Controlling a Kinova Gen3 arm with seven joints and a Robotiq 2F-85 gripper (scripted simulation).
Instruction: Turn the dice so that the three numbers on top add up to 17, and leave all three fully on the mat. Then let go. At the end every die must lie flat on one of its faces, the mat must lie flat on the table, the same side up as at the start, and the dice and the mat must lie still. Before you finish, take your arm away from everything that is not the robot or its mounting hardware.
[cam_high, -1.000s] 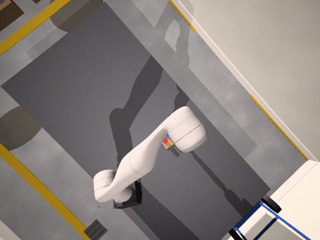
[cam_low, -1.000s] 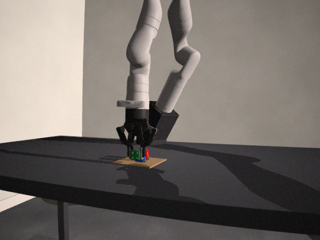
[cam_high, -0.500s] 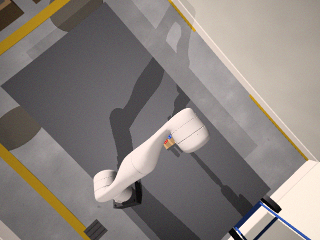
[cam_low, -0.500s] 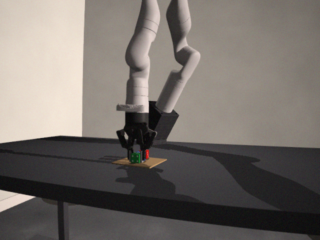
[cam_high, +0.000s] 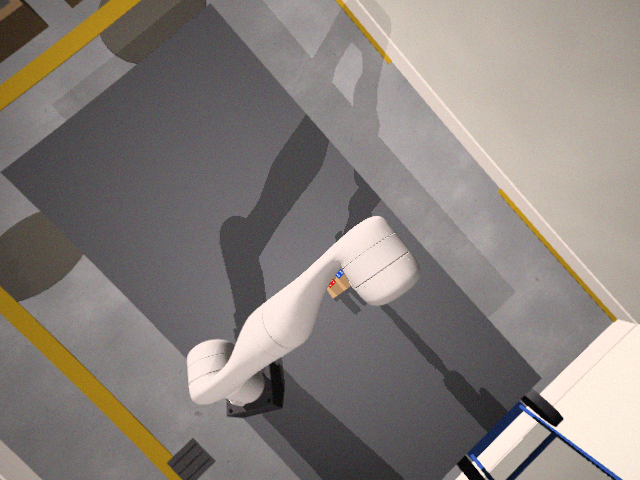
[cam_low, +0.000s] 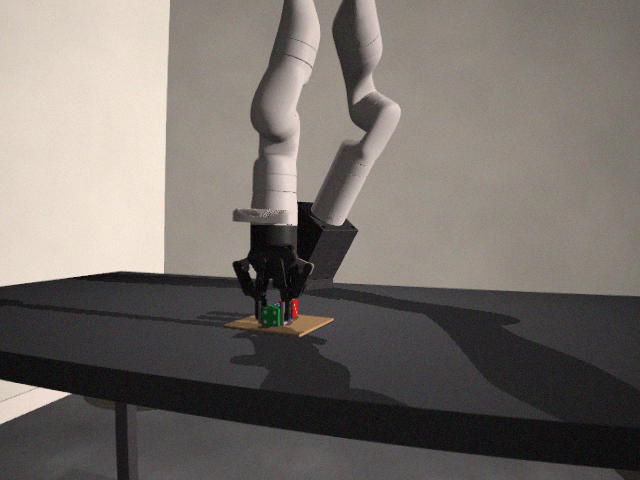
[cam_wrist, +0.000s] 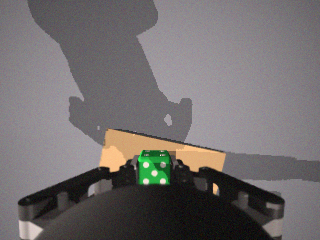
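My gripper is now 1 cm above the green die. Also, from my hand: red die 9 cm behind, 1 cm to the right, 1 cm below; tan mat 4 cm behind, 3 cm below; blue die 4 cm behind, 1 cm below.
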